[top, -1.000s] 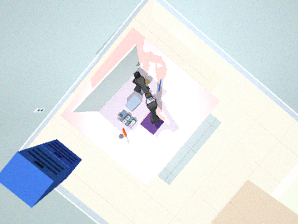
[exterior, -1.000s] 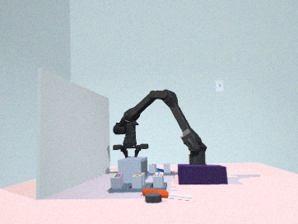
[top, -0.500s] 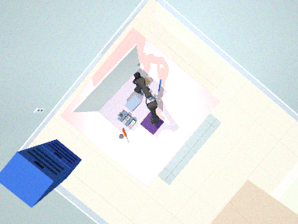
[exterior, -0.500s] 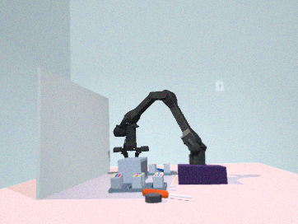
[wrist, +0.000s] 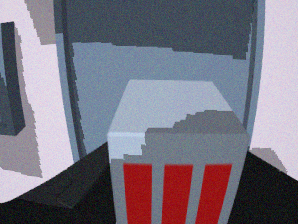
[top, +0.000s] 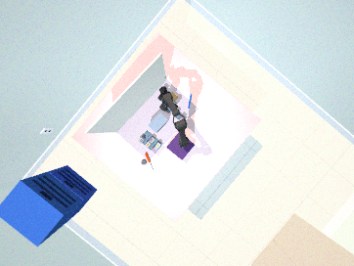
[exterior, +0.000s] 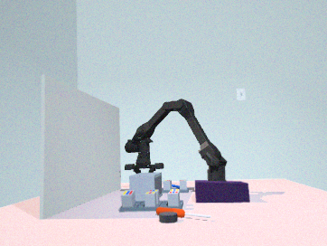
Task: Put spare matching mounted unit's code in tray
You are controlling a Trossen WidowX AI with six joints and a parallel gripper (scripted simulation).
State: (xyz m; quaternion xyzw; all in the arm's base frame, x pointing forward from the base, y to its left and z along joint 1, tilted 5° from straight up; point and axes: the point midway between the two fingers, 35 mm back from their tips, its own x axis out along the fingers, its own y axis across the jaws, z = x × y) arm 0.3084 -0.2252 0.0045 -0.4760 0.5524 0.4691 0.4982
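Now: gripper tip 3 cm above the grey tray. From my gripper tip the other things lie so: grey mounted unit (20 cm to the left, 2 cm behind, 2 cm above); then upright wall panel (22 cm ahead, 19 cm above, 15 cm to the left).
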